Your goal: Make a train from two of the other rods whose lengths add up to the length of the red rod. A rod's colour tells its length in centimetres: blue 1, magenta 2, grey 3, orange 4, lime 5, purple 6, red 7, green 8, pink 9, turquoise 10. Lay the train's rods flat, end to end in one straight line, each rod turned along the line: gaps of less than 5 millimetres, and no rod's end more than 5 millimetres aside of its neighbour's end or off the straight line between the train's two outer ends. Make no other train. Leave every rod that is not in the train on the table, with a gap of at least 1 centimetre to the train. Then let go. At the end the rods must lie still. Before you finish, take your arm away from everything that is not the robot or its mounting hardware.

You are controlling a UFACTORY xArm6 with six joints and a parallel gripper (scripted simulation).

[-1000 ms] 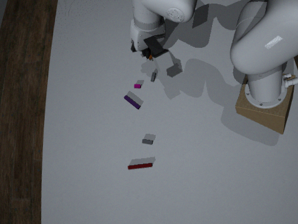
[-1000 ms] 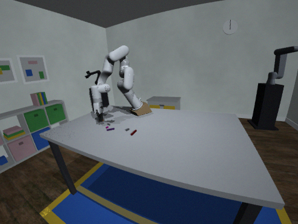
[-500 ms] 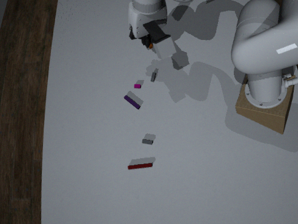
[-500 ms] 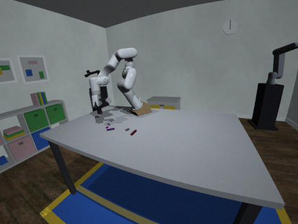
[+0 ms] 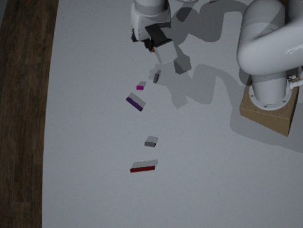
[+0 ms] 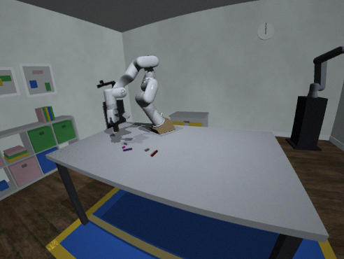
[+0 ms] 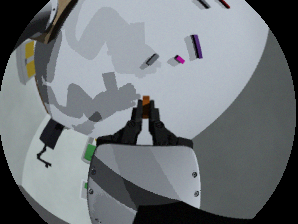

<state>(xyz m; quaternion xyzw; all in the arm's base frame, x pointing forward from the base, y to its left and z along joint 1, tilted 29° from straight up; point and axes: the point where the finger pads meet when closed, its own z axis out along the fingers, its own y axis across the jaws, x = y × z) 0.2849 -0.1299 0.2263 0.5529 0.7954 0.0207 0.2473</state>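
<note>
Right now the magenta rod is 5 cm ahead of my hand, 9 cm to the left of it and 12 cm below it. Also, from my hand: red rod 8 cm ahead, 34 cm to the left, 12 cm below; purple rod 8 cm ahead, 14 cm to the left, 12 cm below; orange rod 2 cm below.
</note>
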